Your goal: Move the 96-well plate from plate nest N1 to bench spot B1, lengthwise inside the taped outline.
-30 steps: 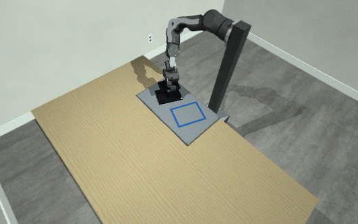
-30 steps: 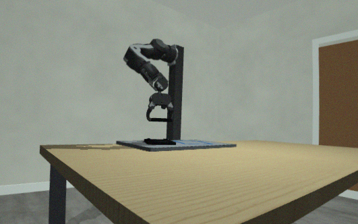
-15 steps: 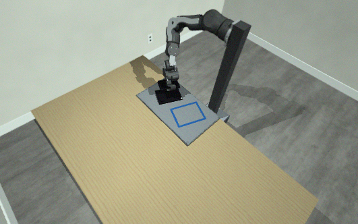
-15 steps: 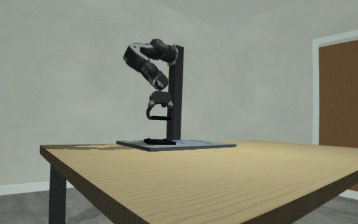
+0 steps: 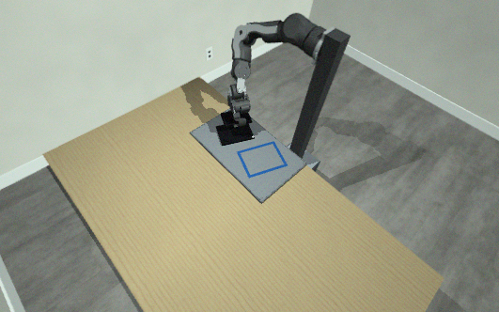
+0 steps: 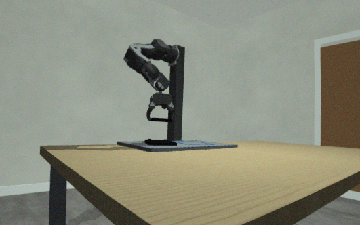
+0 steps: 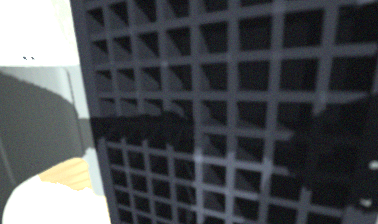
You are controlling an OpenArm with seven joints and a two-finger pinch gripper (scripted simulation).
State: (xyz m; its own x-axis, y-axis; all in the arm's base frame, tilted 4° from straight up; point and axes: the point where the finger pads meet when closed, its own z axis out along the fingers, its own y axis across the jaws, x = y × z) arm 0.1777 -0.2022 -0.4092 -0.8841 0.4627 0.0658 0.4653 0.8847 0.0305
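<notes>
Right now my hand is 10 mm short of the black plate nest N1 and 100 mm above it. The rest, counted from my hand: black 96-well plate: right at my hand.
</notes>
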